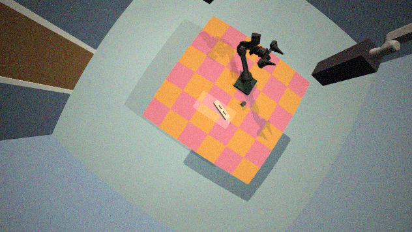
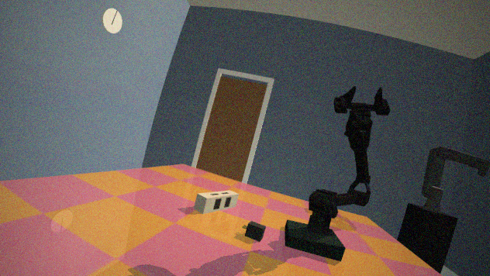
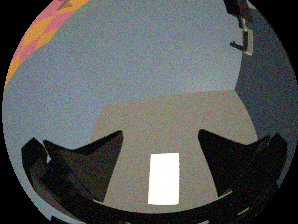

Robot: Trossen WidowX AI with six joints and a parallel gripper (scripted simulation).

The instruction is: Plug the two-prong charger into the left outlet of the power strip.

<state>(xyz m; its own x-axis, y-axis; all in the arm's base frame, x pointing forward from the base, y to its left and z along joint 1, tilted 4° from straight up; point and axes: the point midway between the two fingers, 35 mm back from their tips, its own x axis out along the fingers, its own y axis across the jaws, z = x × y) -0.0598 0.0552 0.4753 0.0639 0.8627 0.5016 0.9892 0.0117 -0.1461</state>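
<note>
Now: the two-prong charger 24 cm ahead of my gripper tip, 6 cm to the left of it and 51 cm below it.
</note>
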